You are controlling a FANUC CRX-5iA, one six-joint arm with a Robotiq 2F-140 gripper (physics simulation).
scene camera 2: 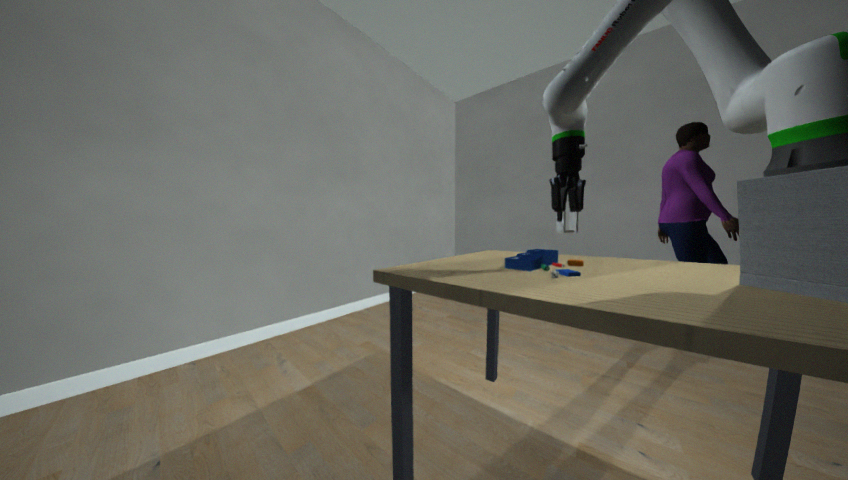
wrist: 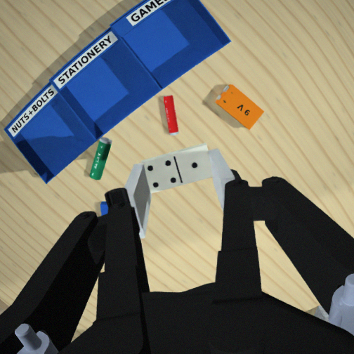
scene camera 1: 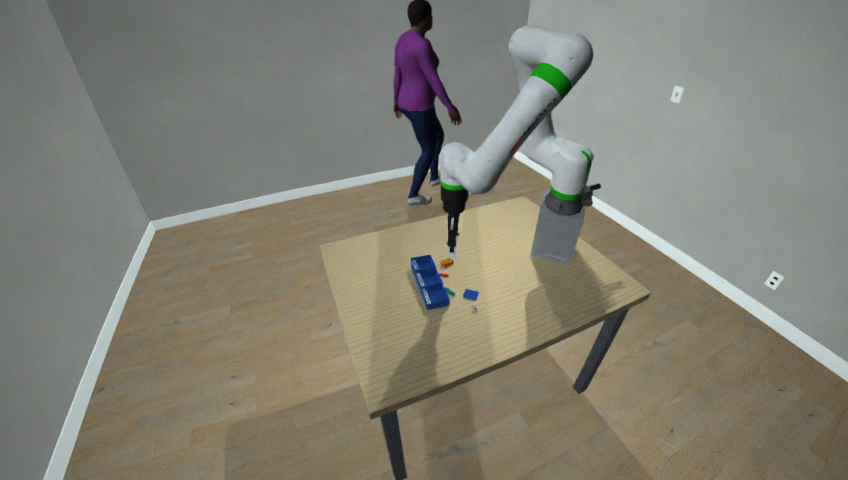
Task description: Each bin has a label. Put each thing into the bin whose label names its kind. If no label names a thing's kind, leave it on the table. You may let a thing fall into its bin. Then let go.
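Pixels of known places: gripper, fingertip midpoint: (scene camera 2: 567, 231) (scene camera 1: 452, 253); arm's base, link origin: (scene camera 2: 821, 169) (scene camera 1: 563, 203).
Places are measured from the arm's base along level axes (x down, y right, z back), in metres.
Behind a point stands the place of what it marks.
Note:
My gripper (scene camera 1: 451, 255) @(x 0.132, y 0.008, z -0.474 m) (scene camera 2: 567, 230) @(x 0.132, y 0.008, z -0.474 m) (wrist: 178, 172) is shut on a white domino (wrist: 192, 165) with black dots and holds it well above the table. Three joined blue bins (scene camera 1: 429, 281) @(x 0.242, y 0.005, z -0.568 m) (scene camera 2: 521, 262) @(x 0.226, y -0.132, z -0.568 m) (wrist: 145, 74) stand on the table, labelled NUTS+BOLTS, STATIONERY and one that starts with GAME, its end cut off in the wrist view. An orange 9 V battery (scene camera 1: 446, 262) @(x 0.232, y 0.079, z -0.467 m) (scene camera 2: 575, 262) @(x 0.238, y 0.074, z -0.458 m) (wrist: 241, 107), a red battery (scene camera 1: 443, 275) @(x 0.242, y 0.019, z -0.504 m) (wrist: 171, 115), a green AA battery (scene camera 1: 450, 292) @(x 0.238, y -0.083, z -0.515 m) (wrist: 100, 159), a blue block (scene camera 1: 470, 294) @(x 0.240, y -0.117, z -0.448 m) (scene camera 2: 568, 273) @(x 0.242, y -0.141, z -0.436 m) (wrist: 104, 208) and a small white die (scene camera 1: 474, 308) @(x 0.238, y -0.187, z -0.465 m) lie beside the bins.
The wooden table (scene camera 1: 392, 356) @(x 0.250, y -0.279, z -0.792 m) (scene camera 2: 654, 297) @(x 0.249, y -0.254, z -0.266 m) carries the robot's grey base block (scene camera 1: 556, 234) @(x 0.102, y -0.054, z -0.048 m) (scene camera 2: 791, 231) @(x 0.124, y -0.049, z -0.050 m). A person in a purple top (scene camera 1: 414, 71) (scene camera 2: 684, 187) stands behind the table.

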